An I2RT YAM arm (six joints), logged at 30 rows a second.
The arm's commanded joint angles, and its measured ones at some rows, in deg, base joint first. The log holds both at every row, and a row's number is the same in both.
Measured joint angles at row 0: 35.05 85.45 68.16 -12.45 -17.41 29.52
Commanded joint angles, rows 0 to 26: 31.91 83.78 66.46 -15.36 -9.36 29.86; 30.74 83.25 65.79 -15.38 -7.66 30.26; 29.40 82.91 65.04 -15.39 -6.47 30.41; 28.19 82.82 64.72 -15.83 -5.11 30.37; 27.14 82.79 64.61 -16.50 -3.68 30.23; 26.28 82.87 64.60 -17.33 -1.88 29.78; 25.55 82.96 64.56 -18.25 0.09 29.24; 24.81 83.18 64.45 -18.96 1.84 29.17; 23.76 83.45 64.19 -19.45 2.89 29.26; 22.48 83.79 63.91 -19.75 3.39 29.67; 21.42 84.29 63.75 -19.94 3.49 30.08; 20.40 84.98 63.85 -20.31 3.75 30.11; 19.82 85.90 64.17 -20.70 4.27 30.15; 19.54 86.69 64.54 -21.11 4.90 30.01; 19.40 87.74 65.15 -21.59 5.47 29.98; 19.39 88.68 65.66 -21.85 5.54 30.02; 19.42 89.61 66.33 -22.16 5.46 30.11; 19.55 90.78 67.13 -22.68 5.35 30.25; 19.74 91.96 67.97 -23.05 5.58 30.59; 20.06 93.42 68.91 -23.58 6.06 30.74; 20.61 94.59 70.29 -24.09 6.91 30.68; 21.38 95.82 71.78 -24.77 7.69 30.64; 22.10 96.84 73.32 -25.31 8.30 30.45; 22.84 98.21 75.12 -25.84 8.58 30.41; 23.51 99.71 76.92 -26.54 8.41 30.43; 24.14 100.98 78.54 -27.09 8.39 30.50; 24.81 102.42 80.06 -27.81 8.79 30.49
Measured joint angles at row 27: 23.77 100.09 77.19 -26.11 6.66 29.98
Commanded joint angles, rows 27 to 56: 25.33 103.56 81.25 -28.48 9.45 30.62; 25.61 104.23 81.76 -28.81 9.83 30.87; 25.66 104.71 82.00 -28.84 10.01 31.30; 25.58 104.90 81.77 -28.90 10.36 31.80; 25.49 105.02 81.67 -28.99 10.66 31.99; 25.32 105.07 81.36 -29.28 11.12 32.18; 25.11 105.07 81.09 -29.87 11.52 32.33; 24.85 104.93 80.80 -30.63 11.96 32.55; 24.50 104.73 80.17 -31.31 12.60 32.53; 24.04 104.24 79.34 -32.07 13.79 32.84; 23.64 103.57 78.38 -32.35 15.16 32.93; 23.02 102.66 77.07 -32.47 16.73 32.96; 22.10 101.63 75.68 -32.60 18.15 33.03; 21.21 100.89 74.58 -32.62 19.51 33.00; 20.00 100.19 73.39 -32.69 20.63 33.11; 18.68 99.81 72.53 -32.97 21.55 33.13; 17.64 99.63 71.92 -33.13 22.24 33.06; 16.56 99.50 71.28 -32.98 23.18 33.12; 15.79 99.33 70.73 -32.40 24.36 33.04; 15.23 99.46 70.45 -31.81 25.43 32.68; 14.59 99.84 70.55 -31.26 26.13 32.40; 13.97 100.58 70.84 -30.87 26.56 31.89; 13.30 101.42 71.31 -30.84 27.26 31.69; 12.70 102.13 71.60 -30.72 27.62 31.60; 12.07 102.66 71.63 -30.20 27.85 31.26; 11.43 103.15 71.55 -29.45 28.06 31.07; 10.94 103.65 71.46 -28.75 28.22 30.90; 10.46 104.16 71.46 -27.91 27.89 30.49; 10.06 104.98 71.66 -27.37 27.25 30.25; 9.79 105.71 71.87 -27.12 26.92 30.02
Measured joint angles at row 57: 10.24 104.27 71.22 -30.61 25.91 31.00
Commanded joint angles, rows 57 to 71: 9.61 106.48 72.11 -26.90 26.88 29.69; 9.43 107.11 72.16 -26.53 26.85 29.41; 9.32 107.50 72.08 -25.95 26.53 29.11; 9.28 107.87 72.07 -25.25 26.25 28.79; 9.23 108.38 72.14 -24.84 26.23 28.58; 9.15 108.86 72.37 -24.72 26.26 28.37; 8.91 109.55 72.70 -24.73 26.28 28.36; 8.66 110.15 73.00 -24.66 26.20 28.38; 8.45 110.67 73.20 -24.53 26.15 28.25; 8.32 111.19 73.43 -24.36 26.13 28.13; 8.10 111.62 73.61 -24.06 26.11 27.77; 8.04 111.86 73.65 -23.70 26.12 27.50; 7.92 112.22 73.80 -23.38 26.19 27.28; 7.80 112.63 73.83 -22.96 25.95 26.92; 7.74 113.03 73.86 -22.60 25.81 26.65
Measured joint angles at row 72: 7.86 112.14 73.28 -25.61 25.85 27.90
